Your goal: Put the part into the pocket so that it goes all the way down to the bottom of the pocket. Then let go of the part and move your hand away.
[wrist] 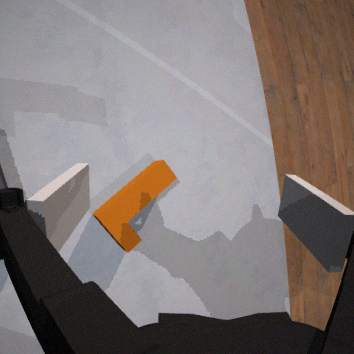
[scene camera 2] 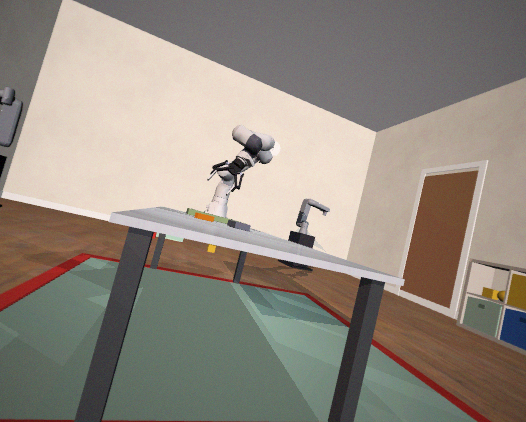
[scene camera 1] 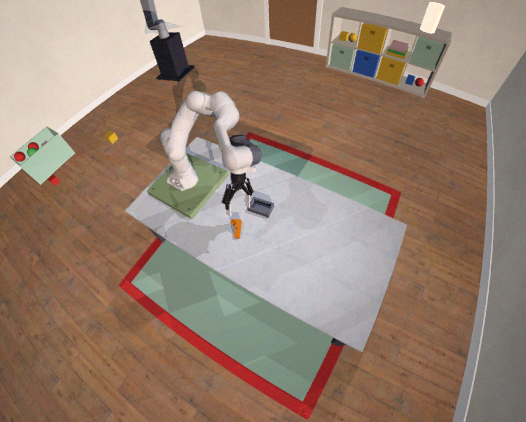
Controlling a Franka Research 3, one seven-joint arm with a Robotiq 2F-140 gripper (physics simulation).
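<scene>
An orange L-shaped part (scene camera 1: 237,230) (scene camera 2: 204,217) (wrist: 131,195) lies flat on the grey table. The dark grey tray-like block with the pocket (scene camera 1: 261,206) (scene camera 2: 239,225) stands on the table a little way from the part, to its upper right in scene camera 1. Its pocket looks empty there; the block does not show clearly in the wrist view. My gripper (scene camera 1: 239,208) (scene camera 2: 225,183) (wrist: 187,190) is wide open and empty, pointing down high above the table. In the wrist view the part lies below, between the fingers but nearer the left one.
The arm stands on a green base plate (scene camera 1: 212,192) at one end of the table (scene camera 1: 320,265) (scene camera 2: 300,252). A green mat with a red border (scene camera 1: 220,356) lies under the table. A shelf unit (scene camera 1: 390,20), a mint bin (scene camera 1: 52,157) and a dark pedestal (scene camera 1: 171,56) stand farther off.
</scene>
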